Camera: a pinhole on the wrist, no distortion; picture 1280 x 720 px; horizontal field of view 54.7 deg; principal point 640.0 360.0 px. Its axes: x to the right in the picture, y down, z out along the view. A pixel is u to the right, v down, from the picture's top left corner.
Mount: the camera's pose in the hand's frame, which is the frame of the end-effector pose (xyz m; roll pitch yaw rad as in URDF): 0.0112 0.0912 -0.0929 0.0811 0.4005 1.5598
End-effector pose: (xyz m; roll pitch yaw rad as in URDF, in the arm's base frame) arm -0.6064 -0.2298 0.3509 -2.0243 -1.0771 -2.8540
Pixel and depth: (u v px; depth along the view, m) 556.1 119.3 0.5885
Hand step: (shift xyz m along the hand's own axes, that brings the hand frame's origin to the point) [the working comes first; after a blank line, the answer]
In the camera's frame: -0.0399 -0.1145 0.5885

0.1750 0.2777 0.4543
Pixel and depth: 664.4 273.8 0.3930
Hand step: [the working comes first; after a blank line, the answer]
In the camera's frame: 0.0077 -0.0274 0.3930

0.0721 0.2495 0.2627
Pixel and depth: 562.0 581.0 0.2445
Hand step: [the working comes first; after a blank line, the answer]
In the camera's frame: -0.0154 0.0437 0.2445

-0.0116 0.1737 0.1408
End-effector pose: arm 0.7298 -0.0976 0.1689 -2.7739 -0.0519 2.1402
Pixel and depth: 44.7 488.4 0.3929
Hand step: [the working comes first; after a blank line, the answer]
In the camera's frame: -0.1890 0.0408 0.3929

0.0022 0.0712 0.3445
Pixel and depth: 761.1 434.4 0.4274
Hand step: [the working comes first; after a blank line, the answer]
In the camera's frame: 0.0418 0.0257 0.4274

0.0225 0.2965 0.2850
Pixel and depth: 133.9 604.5 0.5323
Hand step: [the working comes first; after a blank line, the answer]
In the camera's frame: -0.2177 0.1052 0.5323

-0.0504 0.1016 0.4884
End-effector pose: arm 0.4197 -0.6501 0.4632 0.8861 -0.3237 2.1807
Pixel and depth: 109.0 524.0 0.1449
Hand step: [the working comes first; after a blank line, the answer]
In the camera's frame: -0.0622 0.0192 0.1449

0.0038 0.0909 0.0658
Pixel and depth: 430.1 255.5 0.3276
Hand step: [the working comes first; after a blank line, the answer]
In the camera's frame: -0.0556 -0.0277 0.3276

0.0661 0.1659 0.2274
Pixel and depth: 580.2 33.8 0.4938
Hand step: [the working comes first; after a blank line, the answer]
In the camera's frame: -0.0239 -0.1302 0.4938

0.1828 0.2551 0.3599
